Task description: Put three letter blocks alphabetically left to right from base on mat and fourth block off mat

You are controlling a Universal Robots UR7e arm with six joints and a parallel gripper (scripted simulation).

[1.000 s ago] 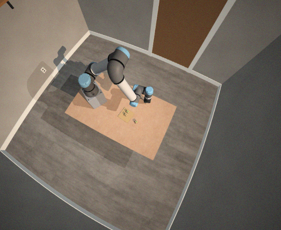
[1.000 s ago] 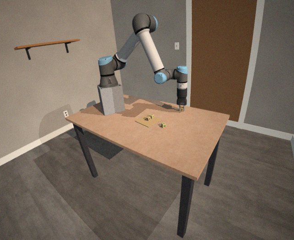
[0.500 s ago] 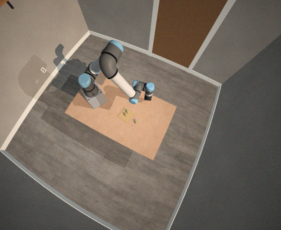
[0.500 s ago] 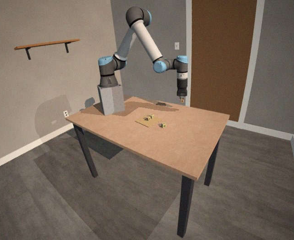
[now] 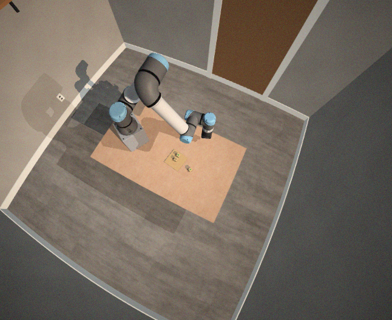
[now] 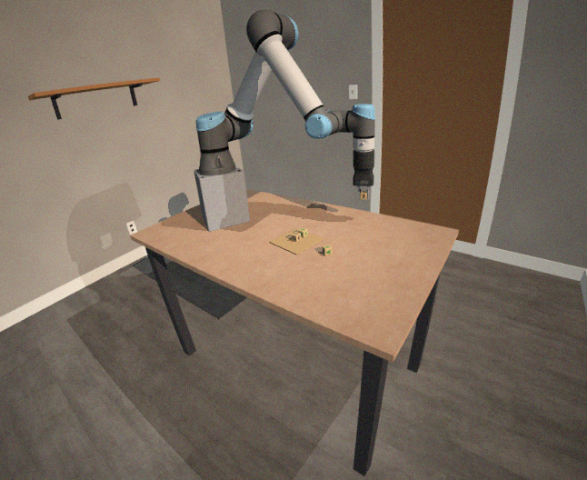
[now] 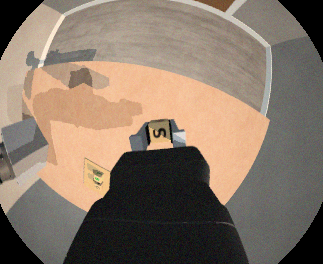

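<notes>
The tan mat lies 230 mm to the right of my hand, 190 mm behind it and 120 mm below it.
</notes>
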